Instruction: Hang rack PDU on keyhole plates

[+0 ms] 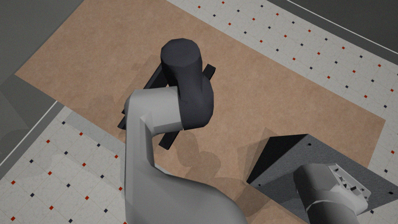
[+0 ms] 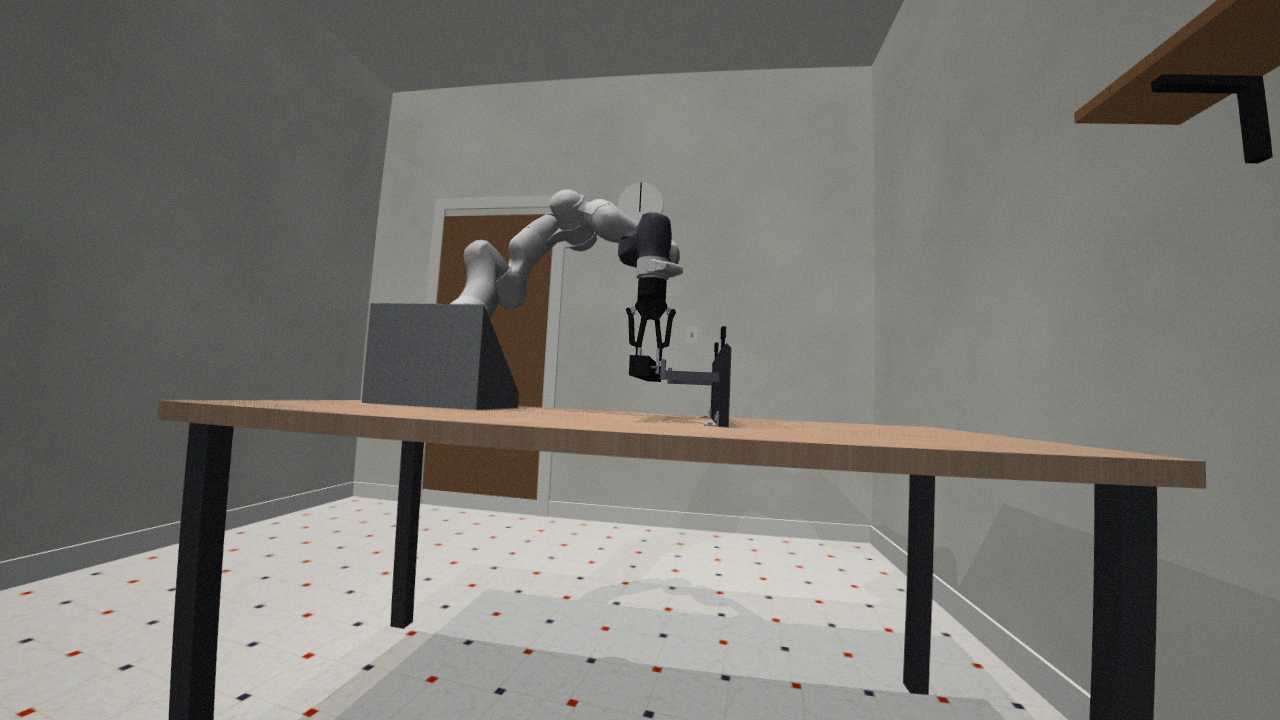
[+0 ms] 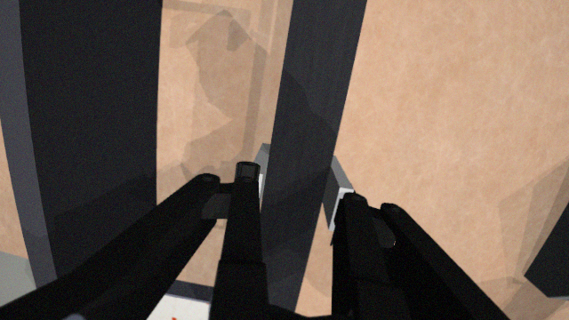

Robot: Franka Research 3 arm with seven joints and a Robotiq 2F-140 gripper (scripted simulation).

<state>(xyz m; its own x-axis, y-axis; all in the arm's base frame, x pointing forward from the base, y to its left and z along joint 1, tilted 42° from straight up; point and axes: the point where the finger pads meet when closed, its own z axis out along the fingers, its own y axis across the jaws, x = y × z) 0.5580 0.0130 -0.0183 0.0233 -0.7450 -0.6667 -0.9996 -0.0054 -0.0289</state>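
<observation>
Now: the rack PDU 3 cm below my hand and 2 cm ahead of it. The rest, counted from my hand: dark upright board (18 cm ahead, 6 cm below).
</observation>
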